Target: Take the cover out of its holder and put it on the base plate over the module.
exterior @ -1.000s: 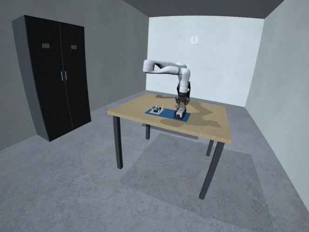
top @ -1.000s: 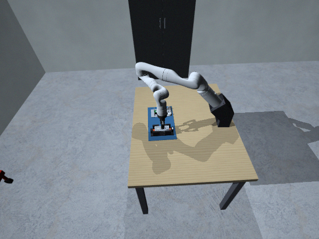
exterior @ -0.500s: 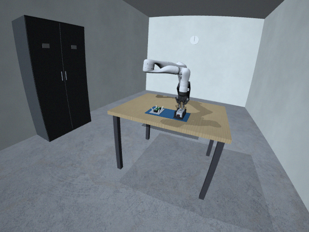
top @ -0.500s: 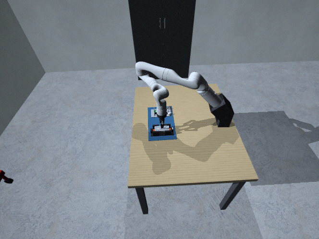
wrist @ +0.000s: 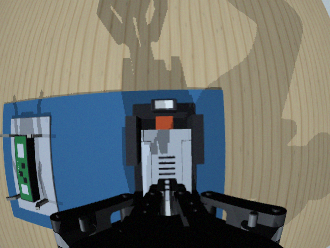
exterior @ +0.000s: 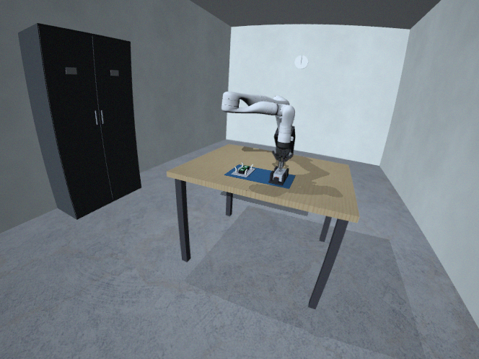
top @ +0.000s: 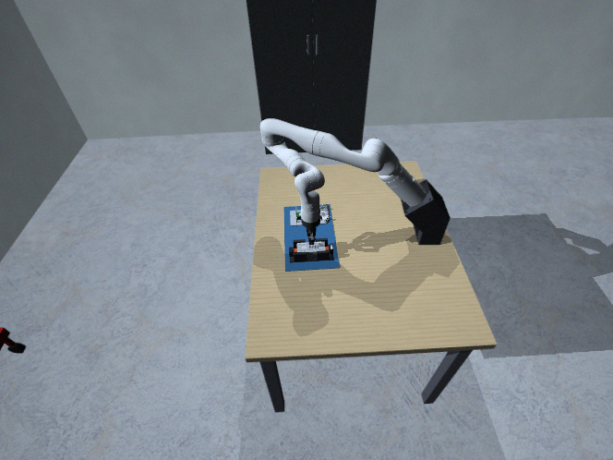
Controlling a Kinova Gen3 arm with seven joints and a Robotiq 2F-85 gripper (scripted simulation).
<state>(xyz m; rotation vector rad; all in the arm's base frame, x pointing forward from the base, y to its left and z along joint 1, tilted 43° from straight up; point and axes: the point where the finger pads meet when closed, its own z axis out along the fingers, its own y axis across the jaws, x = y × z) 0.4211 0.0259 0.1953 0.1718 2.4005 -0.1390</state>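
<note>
My hand is 60 mm above the light grey cover.
</note>
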